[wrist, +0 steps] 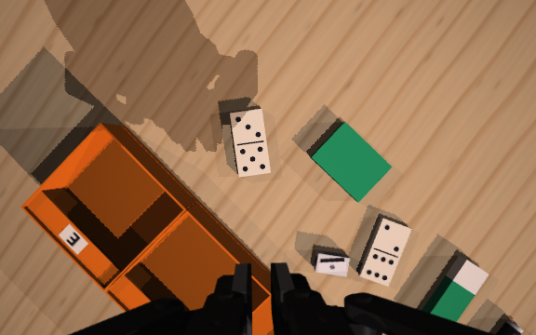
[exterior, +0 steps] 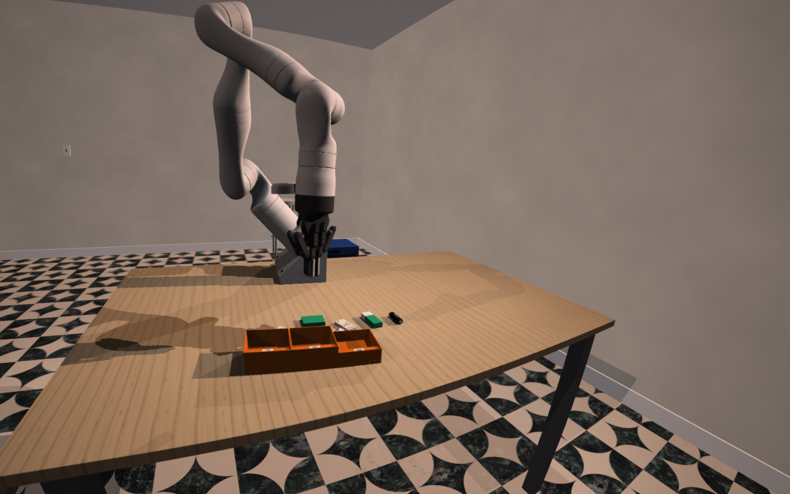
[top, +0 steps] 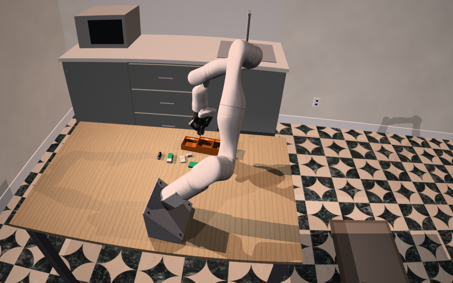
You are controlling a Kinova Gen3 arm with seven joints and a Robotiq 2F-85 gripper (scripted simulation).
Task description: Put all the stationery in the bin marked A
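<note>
My hand is 70 mm short of the orange three-compartment bin, 10 mm to the left of it and 140 mm above it. The rest, counted from my hand: white pencil sharpener (10 mm behind, 60 mm to the left, 160 mm below); green-and-white eraser (60 mm behind, 150 mm to the left, 160 mm below); green block (80 mm behind, 20 mm to the left, 160 mm below).
</note>
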